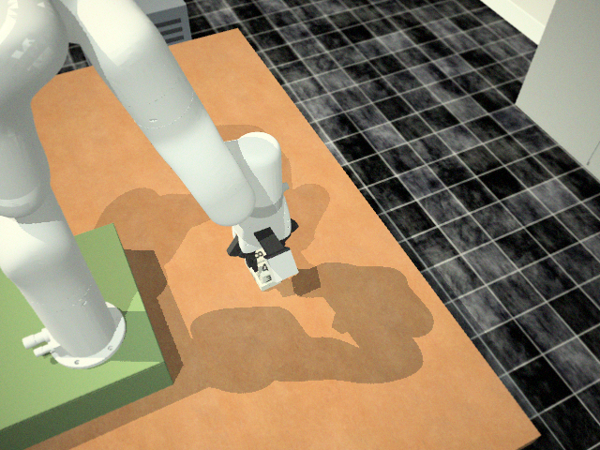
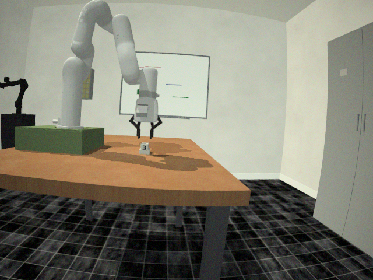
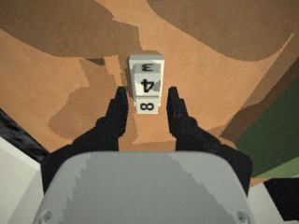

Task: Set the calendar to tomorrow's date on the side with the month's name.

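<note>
My gripper is now 60 mm above the calendar cube. Round my hand: calendar tray (70 mm below, 20 mm to the left).
</note>
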